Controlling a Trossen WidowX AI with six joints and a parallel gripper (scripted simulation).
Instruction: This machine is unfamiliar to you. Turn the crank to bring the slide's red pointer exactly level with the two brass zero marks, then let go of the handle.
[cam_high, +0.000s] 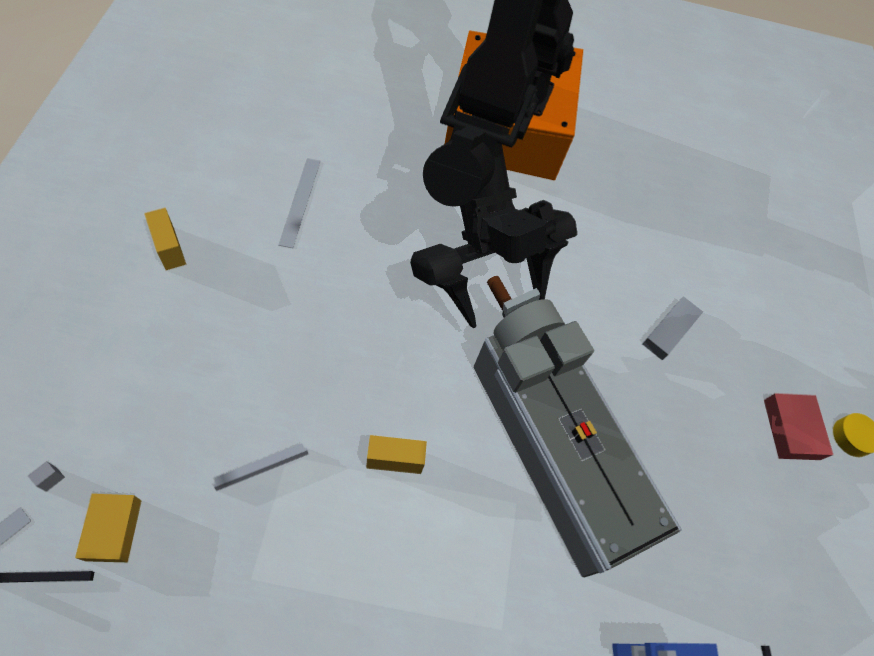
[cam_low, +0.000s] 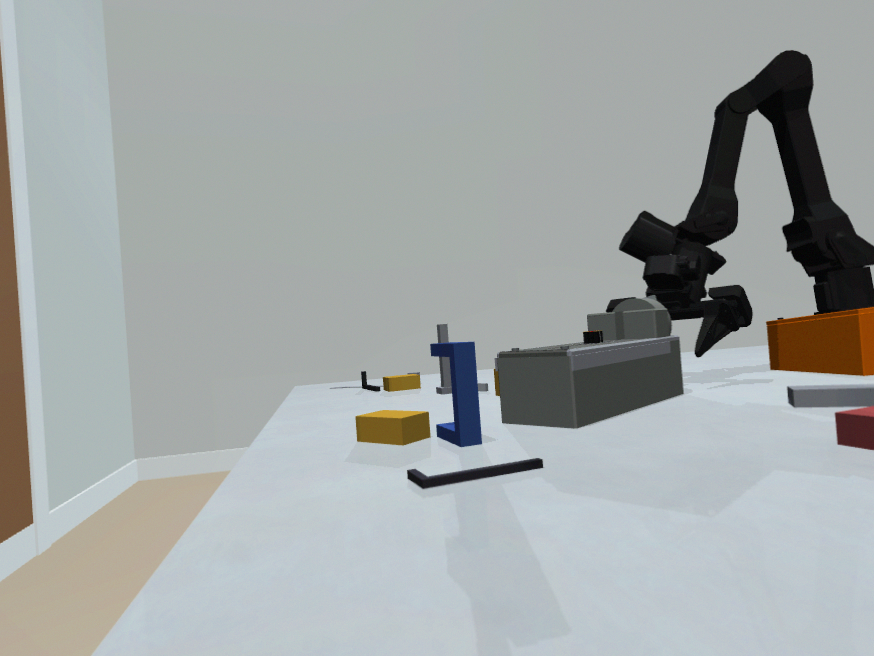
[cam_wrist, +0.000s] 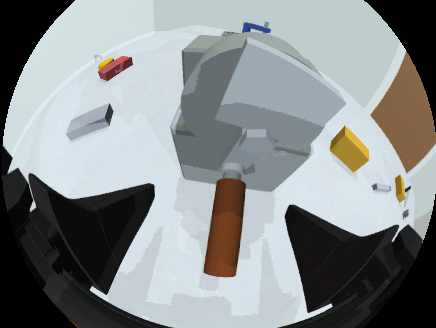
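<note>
Right now the brown handle is 2 cm above my gripper tip, 1 cm to the right of it and 1 cm behind it. The rest, counted from my gripper tip: red pointer (12 cm ahead, 11 cm to the left, 4 cm above); grey block (21 cm to the left, 10 cm behind, 4 cm below); blue clamp (29 cm ahead, 25 cm to the left, 1 cm above).
</note>
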